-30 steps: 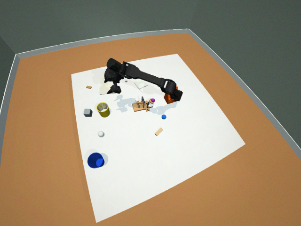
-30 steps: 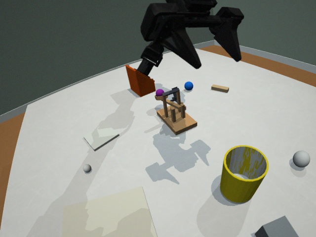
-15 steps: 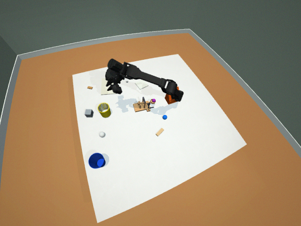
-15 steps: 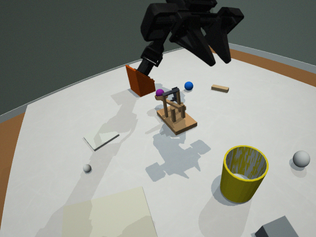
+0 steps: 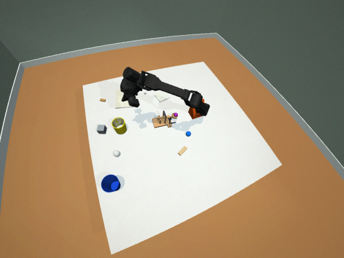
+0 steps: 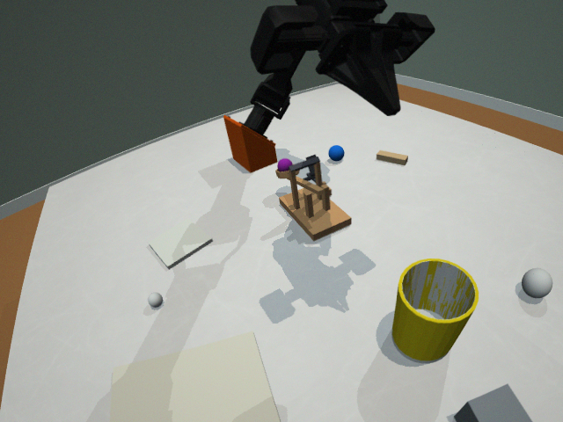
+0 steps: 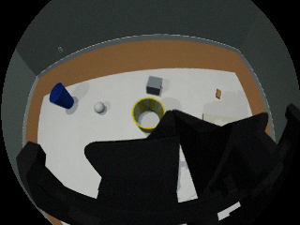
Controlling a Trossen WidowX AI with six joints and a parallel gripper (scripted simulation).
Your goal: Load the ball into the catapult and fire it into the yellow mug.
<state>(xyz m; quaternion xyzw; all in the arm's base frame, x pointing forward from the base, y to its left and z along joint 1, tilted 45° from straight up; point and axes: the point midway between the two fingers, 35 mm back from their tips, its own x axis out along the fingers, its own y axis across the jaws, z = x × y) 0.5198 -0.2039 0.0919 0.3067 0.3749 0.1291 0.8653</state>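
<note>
Right now my gripper tip is 350 mm past the purple ball, 220 mm above it and 60 mm to the right of it. Round my gripper tip: wooden catapult 280 mm behind, 230 mm below, 80 mm to the left; grey cube 250 mm below, 200 mm ahead, 20 mm to the right; yellow mug 250 mm below, 70 mm ahead, 20 mm to the left.
</note>
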